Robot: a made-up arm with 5 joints.
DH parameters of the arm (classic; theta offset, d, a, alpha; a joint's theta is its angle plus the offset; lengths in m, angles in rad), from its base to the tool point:
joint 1: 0 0.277 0 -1.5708
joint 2: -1.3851 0 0.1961 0
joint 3: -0.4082 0 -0.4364 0
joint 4: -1.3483 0 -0.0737 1.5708
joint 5: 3.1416 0.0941 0 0
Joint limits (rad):
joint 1: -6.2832..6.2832
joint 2: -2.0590..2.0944
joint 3: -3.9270..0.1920
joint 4: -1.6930..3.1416
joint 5: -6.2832..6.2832
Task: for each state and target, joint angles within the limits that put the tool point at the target. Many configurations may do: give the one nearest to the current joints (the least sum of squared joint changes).
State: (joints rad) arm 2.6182 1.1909 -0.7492 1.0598 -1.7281
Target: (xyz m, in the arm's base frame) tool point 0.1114 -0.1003 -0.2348
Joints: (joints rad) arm 2.4086 1.7770 -0.9924 0.8491 -1.7281
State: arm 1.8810 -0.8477 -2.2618 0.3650 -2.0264
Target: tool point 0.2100 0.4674 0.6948
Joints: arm 1.1485 -0.1712 -1.6020 0.5095 -2.0264
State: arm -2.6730 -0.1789 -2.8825 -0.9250 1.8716
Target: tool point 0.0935 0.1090 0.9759
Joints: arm -2.2798 -0.2410 -2.7573 -0.4438 1.8716
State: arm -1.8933 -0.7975 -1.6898 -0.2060 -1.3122
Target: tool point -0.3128 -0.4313 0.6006
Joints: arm -2.1983 -0.1632 -1.3132 -0.0743 -1.3122
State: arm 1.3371 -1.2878 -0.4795 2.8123 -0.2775
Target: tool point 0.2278 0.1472 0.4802
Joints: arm 0.5737 -0.9390 -0.8331 2.3732 -0.2775
